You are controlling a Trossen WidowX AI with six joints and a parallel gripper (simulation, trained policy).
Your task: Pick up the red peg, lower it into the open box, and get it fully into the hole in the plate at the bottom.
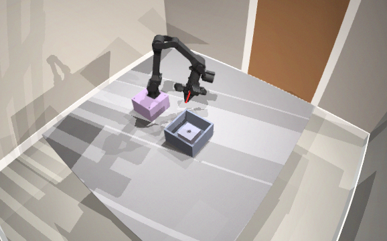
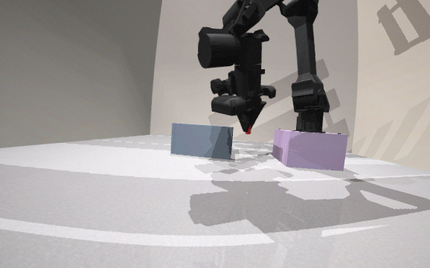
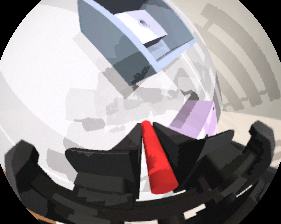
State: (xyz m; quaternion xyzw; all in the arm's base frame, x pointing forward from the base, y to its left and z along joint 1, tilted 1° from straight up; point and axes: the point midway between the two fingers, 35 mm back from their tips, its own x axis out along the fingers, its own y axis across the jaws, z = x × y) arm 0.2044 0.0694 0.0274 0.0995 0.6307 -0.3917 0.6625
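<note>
My gripper tip is 150 mm to the left of the pale plate, 120 mm short of it and 50 mm above it. Round my gripper tip: blue-grey box: 150 mm to the right, 120 mm ahead, 60 mm below; red peg: 30 mm above, 10 mm to the left.
</note>
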